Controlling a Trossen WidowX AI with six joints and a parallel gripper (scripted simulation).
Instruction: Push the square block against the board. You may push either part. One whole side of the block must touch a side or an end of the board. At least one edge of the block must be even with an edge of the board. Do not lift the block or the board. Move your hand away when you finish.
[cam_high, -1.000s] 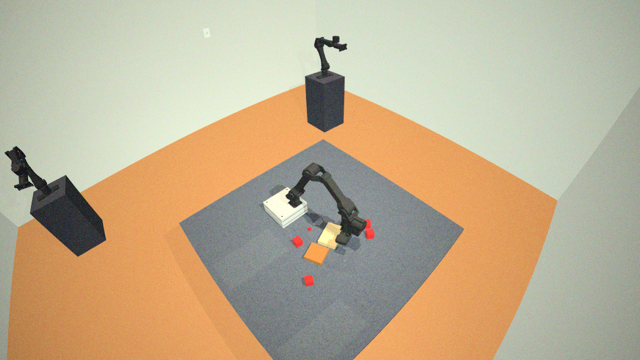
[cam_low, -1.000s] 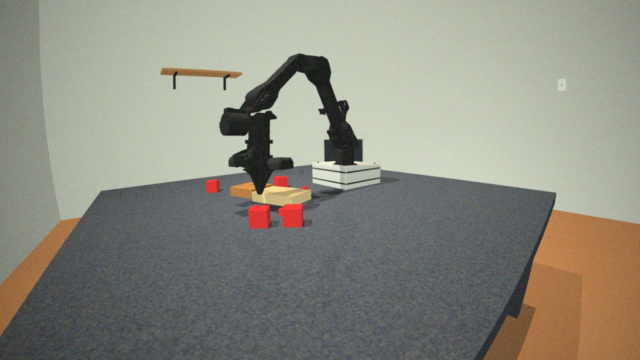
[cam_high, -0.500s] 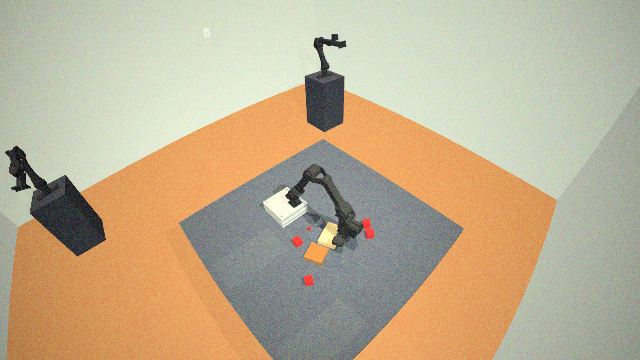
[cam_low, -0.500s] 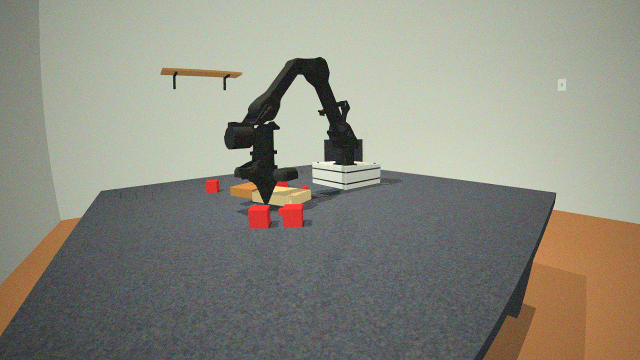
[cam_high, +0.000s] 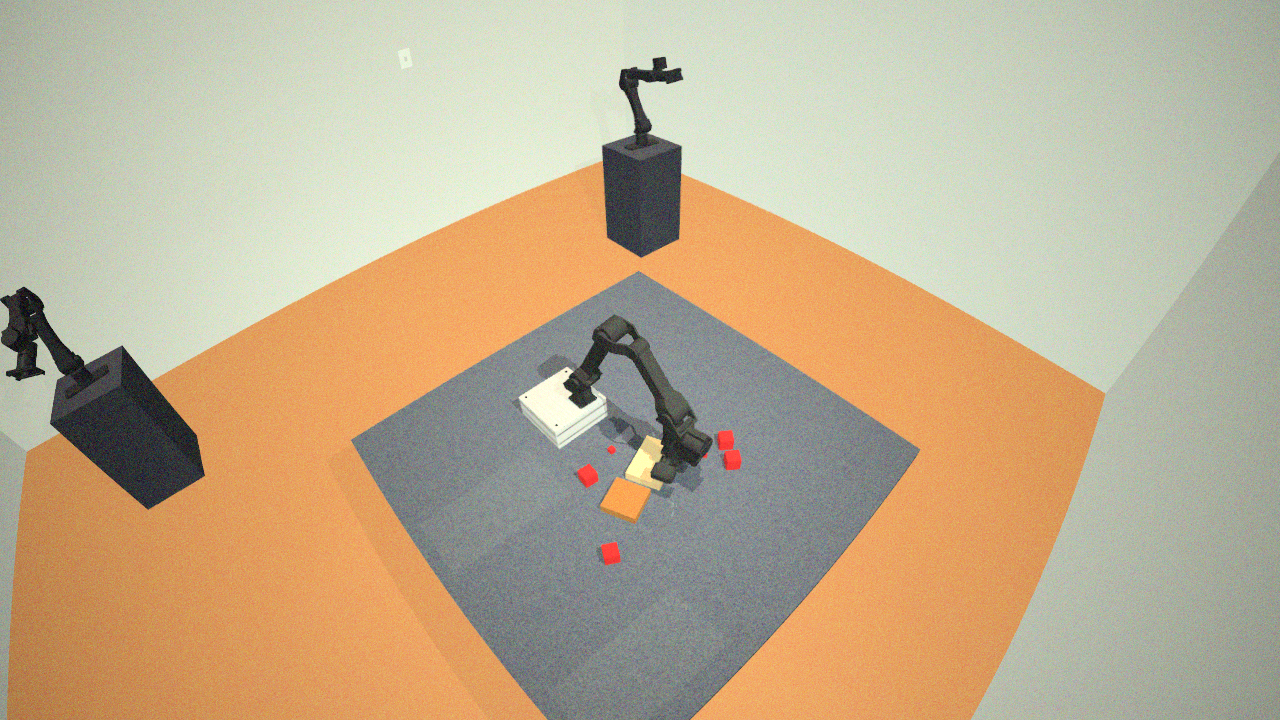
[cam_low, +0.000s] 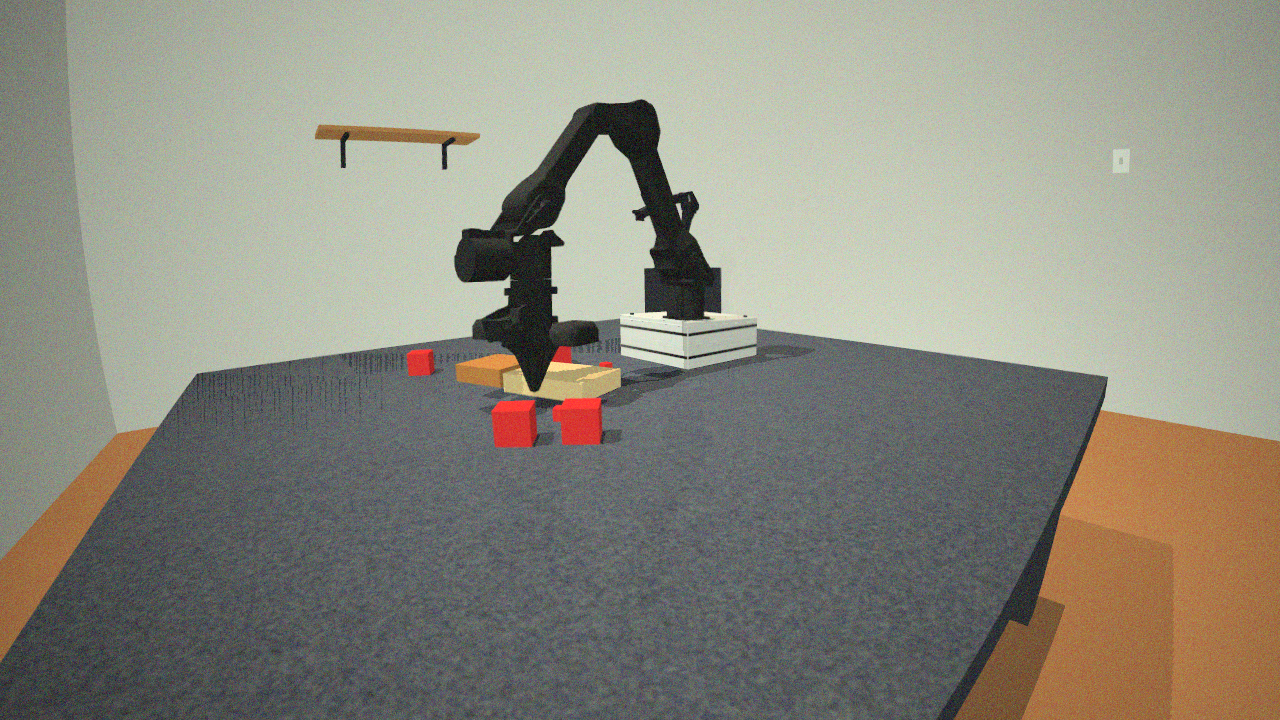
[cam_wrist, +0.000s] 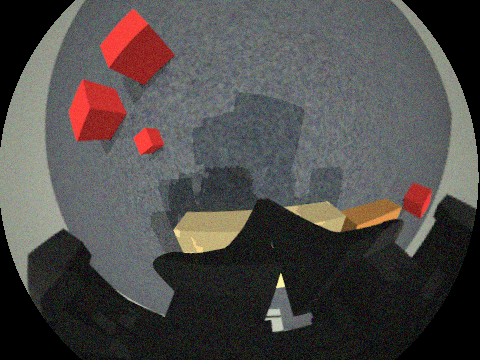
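The cream board is 6 cm behind my gripper tip and 2 cm to the right of it. Round my gripper tip: square block 1 cm behind, 16 cm to the right.
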